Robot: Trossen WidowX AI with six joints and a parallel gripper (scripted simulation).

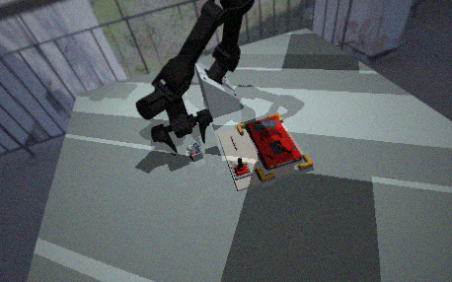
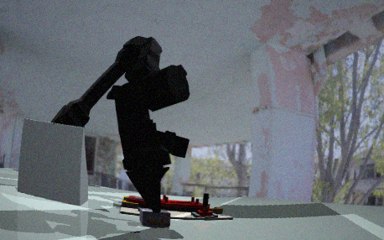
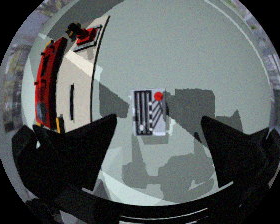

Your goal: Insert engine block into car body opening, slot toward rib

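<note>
Now: the engine block 2 cm to the left of my gripper tip and 2 cm below it. Also, from my gripper tip: black post 14 cm ahead, 12 cm to the left; light baseplate 22 cm to the left, 8 cm ahead, 2 cm below.
</note>
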